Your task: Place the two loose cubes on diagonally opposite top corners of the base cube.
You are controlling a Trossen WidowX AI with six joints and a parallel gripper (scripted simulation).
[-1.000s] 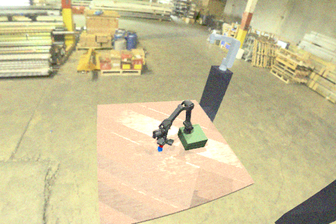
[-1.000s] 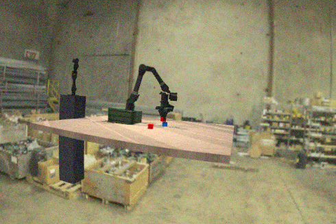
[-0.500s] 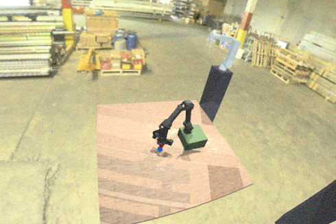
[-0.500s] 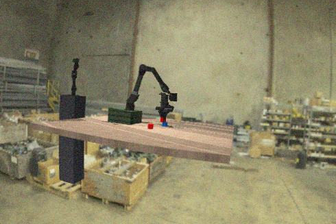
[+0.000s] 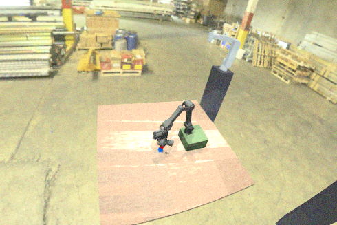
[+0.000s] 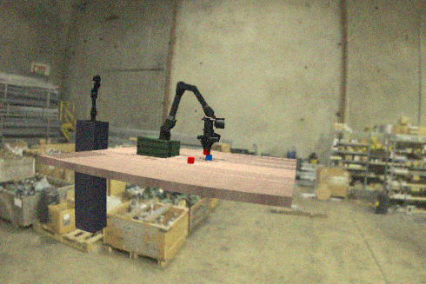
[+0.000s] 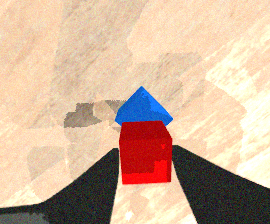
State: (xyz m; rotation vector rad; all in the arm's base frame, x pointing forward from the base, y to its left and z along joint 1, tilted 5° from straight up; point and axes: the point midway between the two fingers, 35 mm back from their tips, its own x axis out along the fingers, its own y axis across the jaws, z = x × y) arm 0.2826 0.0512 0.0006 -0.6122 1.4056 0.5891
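My gripper tip is 1 cm short of the blue base cube, 1 cm to the right of it and 4 cm above it.
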